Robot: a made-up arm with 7 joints. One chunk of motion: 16 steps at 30 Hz.
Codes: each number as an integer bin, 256 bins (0 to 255) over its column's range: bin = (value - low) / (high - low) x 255, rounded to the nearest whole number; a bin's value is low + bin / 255 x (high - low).
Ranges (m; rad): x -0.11..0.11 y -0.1..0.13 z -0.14..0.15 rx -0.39..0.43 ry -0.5..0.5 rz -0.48..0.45
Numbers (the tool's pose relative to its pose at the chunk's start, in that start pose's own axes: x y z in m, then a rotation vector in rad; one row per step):
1: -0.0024 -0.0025 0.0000 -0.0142 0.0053 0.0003
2: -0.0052 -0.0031 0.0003 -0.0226 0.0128 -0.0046
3: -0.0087 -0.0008 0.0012 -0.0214 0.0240 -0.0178
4: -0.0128 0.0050 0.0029 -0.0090 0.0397 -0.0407
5: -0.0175 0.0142 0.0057 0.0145 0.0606 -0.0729
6: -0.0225 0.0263 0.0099 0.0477 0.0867 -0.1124
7: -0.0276 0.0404 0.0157 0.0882 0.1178 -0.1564
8: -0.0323 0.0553 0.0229 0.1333 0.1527 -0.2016
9: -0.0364 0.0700 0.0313 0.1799 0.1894 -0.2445
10: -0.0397 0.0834 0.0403 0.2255 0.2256 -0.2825
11: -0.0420 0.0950 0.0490 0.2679 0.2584 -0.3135
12: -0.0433 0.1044 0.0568 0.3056 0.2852 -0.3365
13: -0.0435 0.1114 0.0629 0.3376 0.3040 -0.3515
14: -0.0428 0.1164 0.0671 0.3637 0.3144 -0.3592
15: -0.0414 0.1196 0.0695 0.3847 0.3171 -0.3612
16: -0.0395 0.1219 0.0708 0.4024 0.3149 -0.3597
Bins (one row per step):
1: 125 108 123 117 129 132
2: 121 107 123 114 131 130
3: 117 110 124 115 134 127
4: 113 116 126 118 138 120
5: 107 127 128 126 143 112
6: 101 140 132 136 150 101
7: 96 156 137 149 158 89
8: 90 172 143 163 166 76
9: 85 188 151 177 176 65
10: 81 203 159 191 185 54
11: 79 216 166 205 193 46
12: 77 227 173 216 200 39
13: 77 234 178 226 205 35
14: 78 240 182 234 208 33
15: 80 243 184 241 208 33
16: 82 246 185 246 208 33

